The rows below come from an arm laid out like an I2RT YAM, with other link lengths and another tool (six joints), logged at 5 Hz.
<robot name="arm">
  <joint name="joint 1" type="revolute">
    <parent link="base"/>
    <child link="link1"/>
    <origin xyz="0 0 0.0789" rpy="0 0 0"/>
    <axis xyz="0 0 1"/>
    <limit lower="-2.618" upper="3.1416"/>
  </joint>
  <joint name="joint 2" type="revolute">
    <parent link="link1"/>
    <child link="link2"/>
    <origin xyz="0.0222 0.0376 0.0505" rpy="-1.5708 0 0"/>
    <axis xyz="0 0 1"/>
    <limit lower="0" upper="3.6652"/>
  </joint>
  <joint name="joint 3" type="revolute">
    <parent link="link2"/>
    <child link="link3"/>
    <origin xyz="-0.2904 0 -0.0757" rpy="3.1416 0 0"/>
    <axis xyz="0 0 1"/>
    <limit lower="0" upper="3.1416"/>
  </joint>
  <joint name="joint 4" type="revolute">
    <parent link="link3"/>
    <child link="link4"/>
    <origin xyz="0.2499 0.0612 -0.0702" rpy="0 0 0"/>
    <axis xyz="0 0 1"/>
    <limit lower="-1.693" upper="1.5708"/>
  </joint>
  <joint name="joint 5" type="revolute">
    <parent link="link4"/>
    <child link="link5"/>
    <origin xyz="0.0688 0.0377 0.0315" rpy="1.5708 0 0"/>
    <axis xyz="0 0 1"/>
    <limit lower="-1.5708" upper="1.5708"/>
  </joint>
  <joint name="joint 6" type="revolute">
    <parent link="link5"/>
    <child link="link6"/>
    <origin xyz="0.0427 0 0.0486" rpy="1.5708 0 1.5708"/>
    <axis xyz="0 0 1"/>
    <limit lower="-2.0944" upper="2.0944"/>
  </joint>
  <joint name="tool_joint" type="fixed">
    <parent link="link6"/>
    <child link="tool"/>
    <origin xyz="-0.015 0.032 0.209" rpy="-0.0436 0 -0.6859"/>
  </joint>
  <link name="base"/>
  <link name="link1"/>
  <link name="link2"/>
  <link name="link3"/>
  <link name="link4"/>
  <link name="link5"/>
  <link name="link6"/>
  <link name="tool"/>
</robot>
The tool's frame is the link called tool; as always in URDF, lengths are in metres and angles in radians.
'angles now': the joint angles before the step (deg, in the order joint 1, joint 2, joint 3, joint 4, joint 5, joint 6). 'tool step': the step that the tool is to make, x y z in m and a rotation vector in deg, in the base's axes. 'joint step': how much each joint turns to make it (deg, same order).
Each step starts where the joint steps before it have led.
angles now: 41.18, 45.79, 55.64, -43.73, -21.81, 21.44
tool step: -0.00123, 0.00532, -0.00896, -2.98, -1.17, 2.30
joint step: 2.90, 2.48, 0.91, -0.39, 2.20, -2.25
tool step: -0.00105, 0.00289, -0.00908, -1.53, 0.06, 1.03
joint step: 1.25, 1.26, -0.38, 0.27, 0.80, -0.75
